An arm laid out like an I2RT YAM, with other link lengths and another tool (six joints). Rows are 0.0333 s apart.
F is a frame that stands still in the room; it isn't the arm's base.
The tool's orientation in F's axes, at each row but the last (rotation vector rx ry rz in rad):
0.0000, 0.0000, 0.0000
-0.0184, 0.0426, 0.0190
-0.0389, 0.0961, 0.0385
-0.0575, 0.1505, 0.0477
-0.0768, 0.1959, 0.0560
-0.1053, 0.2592, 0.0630
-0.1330, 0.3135, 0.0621
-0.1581, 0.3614, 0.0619
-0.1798, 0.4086, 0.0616
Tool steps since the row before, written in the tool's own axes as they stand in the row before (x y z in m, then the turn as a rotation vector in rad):
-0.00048, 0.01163, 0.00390, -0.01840, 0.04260, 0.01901
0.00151, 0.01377, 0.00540, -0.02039, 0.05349, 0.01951
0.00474, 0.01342, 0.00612, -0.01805, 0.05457, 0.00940
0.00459, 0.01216, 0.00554, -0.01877, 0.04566, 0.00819
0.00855, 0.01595, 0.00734, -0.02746, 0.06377, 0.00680
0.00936, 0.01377, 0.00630, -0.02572, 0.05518, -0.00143
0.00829, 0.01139, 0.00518, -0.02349, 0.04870, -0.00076
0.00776, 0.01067, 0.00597, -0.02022, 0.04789, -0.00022
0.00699, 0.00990, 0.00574, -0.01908, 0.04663, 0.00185
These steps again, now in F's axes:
-0.00048, 0.01163, 0.00390, -0.01840, 0.04260, 0.01901
0.00147, 0.01389, 0.00508, -0.02058, 0.05346, 0.01940
0.00476, 0.01382, 0.00513, -0.01926, 0.05421, 0.00908
0.00473, 0.01266, 0.00412, -0.01969, 0.04522, 0.00847
0.00878, 0.01689, 0.00437, -0.02961, 0.06272, 0.00754
0.00958, 0.01483, 0.00231, -0.02935, 0.05336, 0.00000
0.00851, 0.01233, 0.00093, -0.02650, 0.04713, 0.00072
0.00837, 0.01175, 0.00122, -0.02319, 0.04652, 0.00017
0.00769, 0.01096, 0.00078, -0.02122, 0.04570, 0.00178

